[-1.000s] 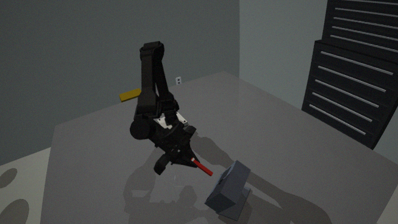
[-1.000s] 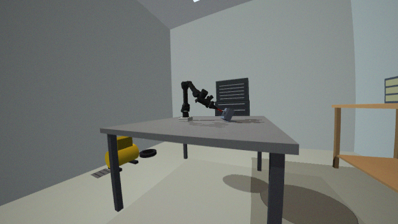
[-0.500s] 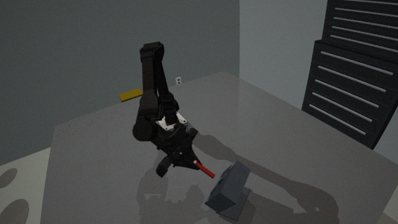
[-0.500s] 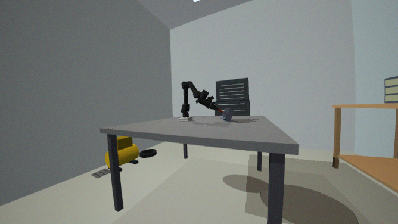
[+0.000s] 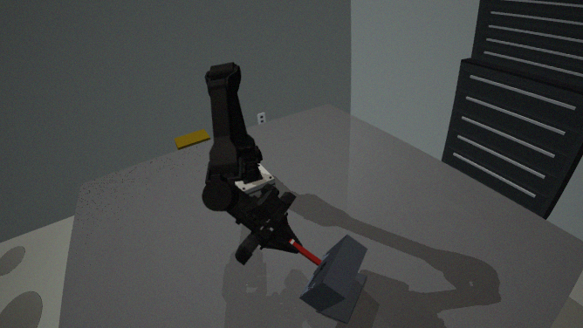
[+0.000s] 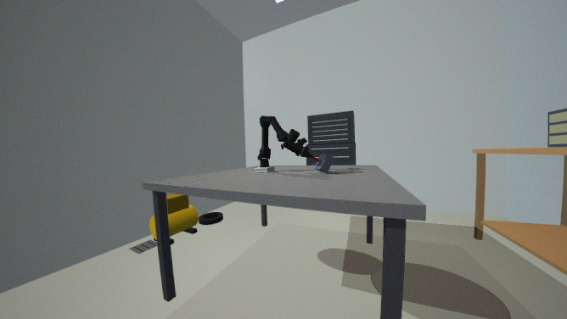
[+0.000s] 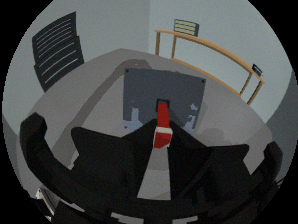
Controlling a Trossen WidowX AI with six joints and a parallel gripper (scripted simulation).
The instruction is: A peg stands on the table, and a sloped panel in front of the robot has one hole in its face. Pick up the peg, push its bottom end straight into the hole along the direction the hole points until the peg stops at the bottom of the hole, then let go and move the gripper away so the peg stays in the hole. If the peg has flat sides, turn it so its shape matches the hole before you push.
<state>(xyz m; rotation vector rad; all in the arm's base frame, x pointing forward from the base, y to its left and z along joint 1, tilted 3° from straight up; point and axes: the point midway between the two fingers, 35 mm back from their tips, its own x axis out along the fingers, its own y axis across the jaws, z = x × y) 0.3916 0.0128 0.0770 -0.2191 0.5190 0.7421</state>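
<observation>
My gripper tip is right at the peg. Also, from my gripper tip: sloped panel 6 cm ahead, 5 cm to the left, 4 cm below.
</observation>
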